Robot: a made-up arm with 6 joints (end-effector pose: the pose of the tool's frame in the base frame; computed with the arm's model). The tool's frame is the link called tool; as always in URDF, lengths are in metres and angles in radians. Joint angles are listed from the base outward.
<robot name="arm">
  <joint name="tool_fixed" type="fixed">
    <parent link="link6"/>
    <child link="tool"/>
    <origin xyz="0 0 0" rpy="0 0 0"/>
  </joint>
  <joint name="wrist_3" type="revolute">
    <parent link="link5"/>
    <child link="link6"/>
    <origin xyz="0.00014 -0.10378 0" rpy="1.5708 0 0"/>
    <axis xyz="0 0 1"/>
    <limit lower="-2.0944" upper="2.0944" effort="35" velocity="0.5"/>
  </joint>
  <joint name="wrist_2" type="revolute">
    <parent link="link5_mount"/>
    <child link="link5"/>
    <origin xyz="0 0 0" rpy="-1.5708 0 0"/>
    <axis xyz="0 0 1"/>
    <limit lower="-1.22" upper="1.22" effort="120" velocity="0.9"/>
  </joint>
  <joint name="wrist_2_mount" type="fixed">
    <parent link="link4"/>
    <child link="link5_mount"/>
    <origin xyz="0 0 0" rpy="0 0 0"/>
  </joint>
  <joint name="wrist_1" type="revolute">
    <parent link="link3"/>
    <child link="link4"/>
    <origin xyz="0.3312 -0.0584 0" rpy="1.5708 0 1.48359"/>
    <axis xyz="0 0 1"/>
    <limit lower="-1.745" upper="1.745" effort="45" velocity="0.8"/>
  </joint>
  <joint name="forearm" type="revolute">
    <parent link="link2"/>
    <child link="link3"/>
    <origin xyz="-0.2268 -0.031 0" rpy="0 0 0"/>
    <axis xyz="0 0 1"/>
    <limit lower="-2.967" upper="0" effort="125" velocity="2.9"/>
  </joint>
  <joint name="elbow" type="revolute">
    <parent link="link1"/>
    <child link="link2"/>
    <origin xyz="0 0 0" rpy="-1.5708 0 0"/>
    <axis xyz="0 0 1"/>
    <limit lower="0" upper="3.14" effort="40" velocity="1.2"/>
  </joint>
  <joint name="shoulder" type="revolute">
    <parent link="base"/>
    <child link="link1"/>
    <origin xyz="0 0 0.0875" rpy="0 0 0"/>
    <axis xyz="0 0 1"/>
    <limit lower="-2.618" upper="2.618" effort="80" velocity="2.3"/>
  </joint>
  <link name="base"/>
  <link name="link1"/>
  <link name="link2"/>
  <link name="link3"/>
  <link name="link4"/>
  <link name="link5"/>
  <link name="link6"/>
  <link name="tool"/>
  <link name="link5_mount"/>
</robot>
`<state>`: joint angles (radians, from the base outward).
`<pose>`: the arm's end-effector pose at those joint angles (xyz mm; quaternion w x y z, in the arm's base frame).
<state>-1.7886 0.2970 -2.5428 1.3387 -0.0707 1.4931</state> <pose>108.4 522.0 479.3 0.7953 -0.3017 0.2320 0.4718</pose>
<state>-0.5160 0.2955 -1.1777 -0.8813 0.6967 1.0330</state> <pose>7.1 -63.2 517.6 0.8055 0.3969 0.3765 -0.2277</pose>
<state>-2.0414 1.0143 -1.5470 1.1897 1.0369 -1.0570</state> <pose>-27.8 -237.6 518.5 0.5695 0.3068 0.6232 -0.4395</pose>
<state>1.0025 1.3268 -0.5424 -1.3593 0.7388 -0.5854</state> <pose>219.3 216.3 62.0 0.1452 -0.8584 0.2337 -0.4329</pose>
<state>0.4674 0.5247 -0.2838 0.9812 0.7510 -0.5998</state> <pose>173.1 153.4 155.1 0.3153 -0.2342 0.8298 0.3964</pose>
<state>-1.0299 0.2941 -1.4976 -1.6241 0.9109 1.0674</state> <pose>-137.3 69.5 575.2 0.5824 0.4468 -0.0026 -0.6791</pose>
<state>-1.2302 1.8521 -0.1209 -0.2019 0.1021 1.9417</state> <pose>24.5 -75.6 -141.7 0.0811 -0.9925 -0.0857 0.0317</pose>
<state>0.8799 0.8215 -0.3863 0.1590 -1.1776 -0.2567</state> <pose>179.2 193.0 263.3 0.8839 -0.1274 0.3470 0.2866</pose>
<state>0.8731 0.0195 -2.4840 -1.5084 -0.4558 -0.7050</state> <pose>-420.3 -430.5 334.4 0.6023 0.4656 -0.2118 -0.6128</pose>
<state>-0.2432 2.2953 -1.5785 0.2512 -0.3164 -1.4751</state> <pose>541.3 -142.5 30.3 0.4103 -0.3663 0.7238 -0.4168</pose>
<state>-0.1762 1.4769 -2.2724 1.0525 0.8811 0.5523</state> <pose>280.2 20.8 619.3 0.5077 0.1724 0.5881 0.6055</pose>
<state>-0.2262 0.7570 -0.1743 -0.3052 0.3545 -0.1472</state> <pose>225.9 -63.1 55.7 0.3240 -0.0782 0.9287 -0.1626</pose>
